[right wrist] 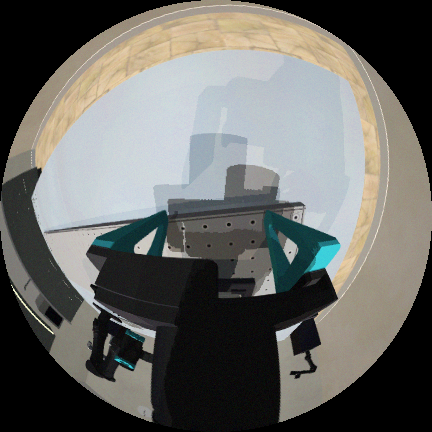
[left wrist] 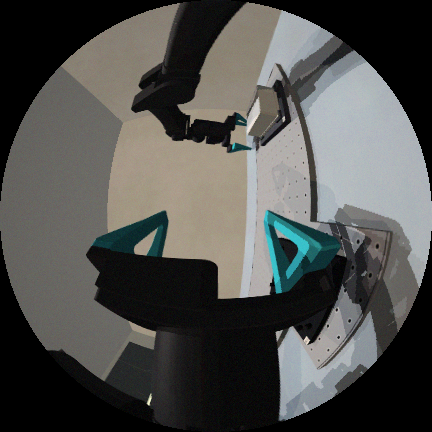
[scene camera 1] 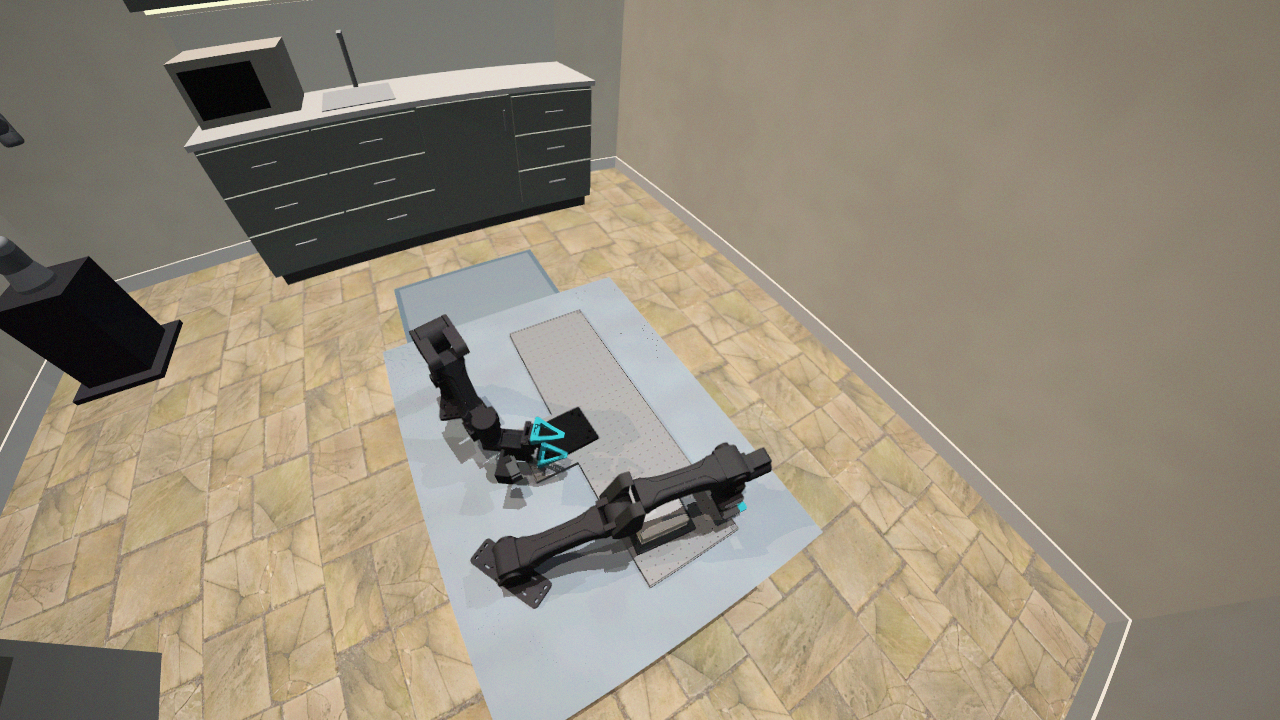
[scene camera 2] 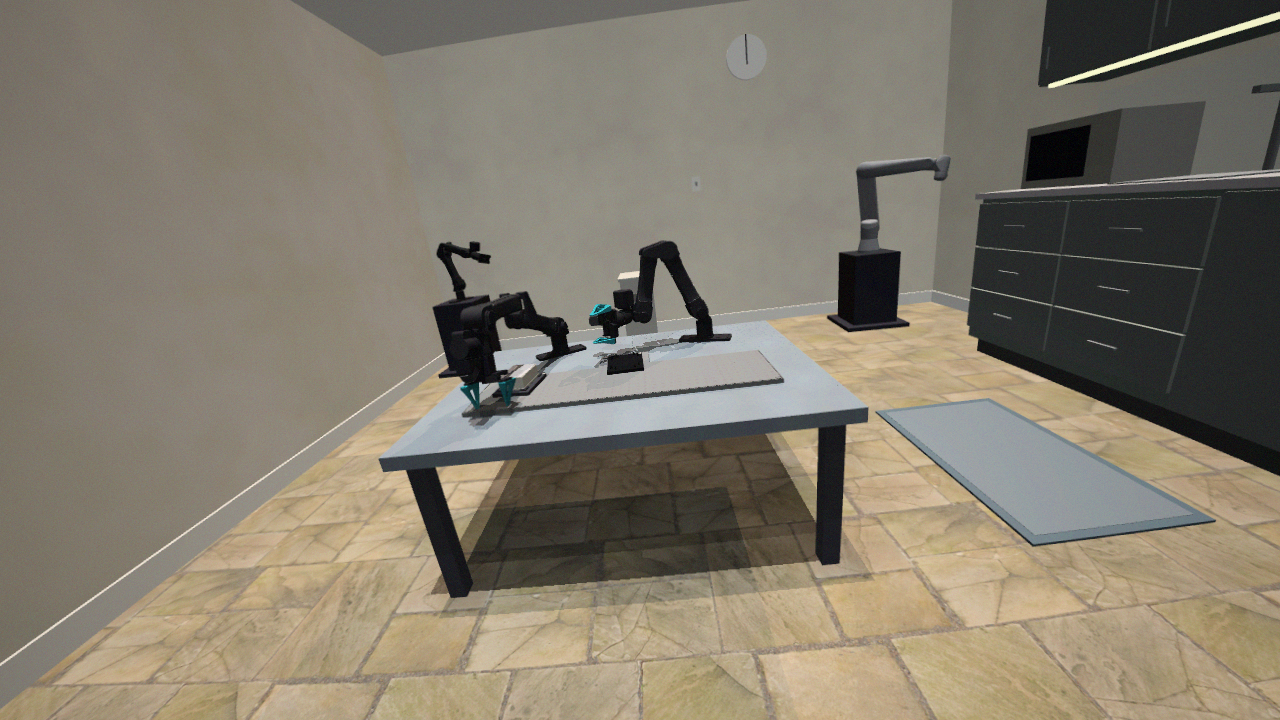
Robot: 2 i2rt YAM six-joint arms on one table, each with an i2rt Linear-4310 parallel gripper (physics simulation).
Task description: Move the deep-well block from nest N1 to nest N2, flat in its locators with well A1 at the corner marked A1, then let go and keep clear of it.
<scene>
The left gripper is open, holding nothing. The right gripper is open, with nothing in its grasp. Also in view: a pale block.
</scene>
